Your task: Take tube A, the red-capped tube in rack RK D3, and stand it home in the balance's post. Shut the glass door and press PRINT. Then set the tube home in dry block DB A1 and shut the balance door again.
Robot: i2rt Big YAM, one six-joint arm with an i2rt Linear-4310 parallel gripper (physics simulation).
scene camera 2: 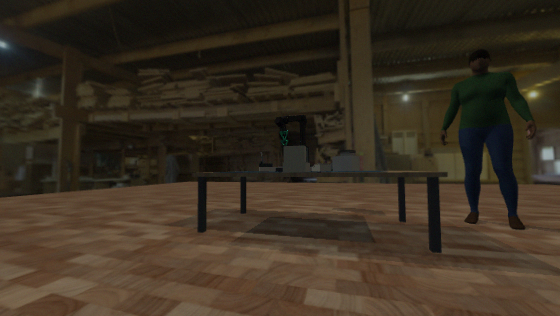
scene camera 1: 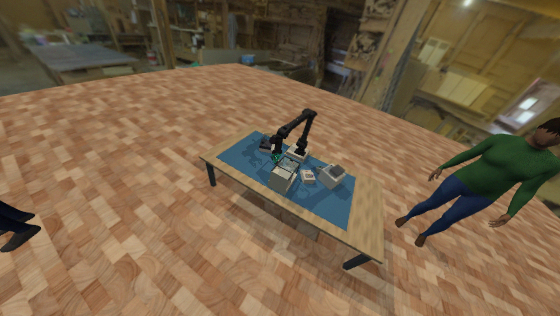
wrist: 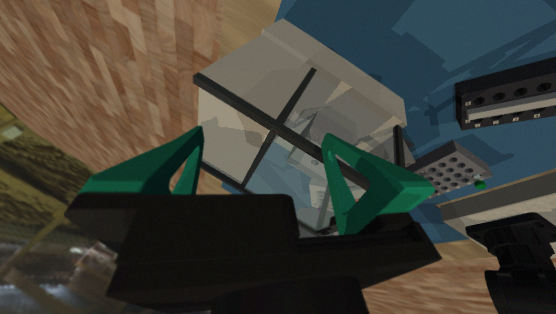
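My gripper, with green fingers, is open and empty. It hangs above the table beside the balance, a beige box with black-framed glass panes. In the wrist view the balance lies beyond the fingers; whether its glass door is open or shut I cannot tell. A small red spot, partly behind the right finger, may be a red cap. Tube A and PRINT cannot be made out for certain. A grey block with holes stands right of the balance, with a green cap at its edge.
A long black block with holes lies at the upper right of the wrist view. A low beige box and a larger beige device with a grey lid stand right of the balance. A dark device stands at its other side.
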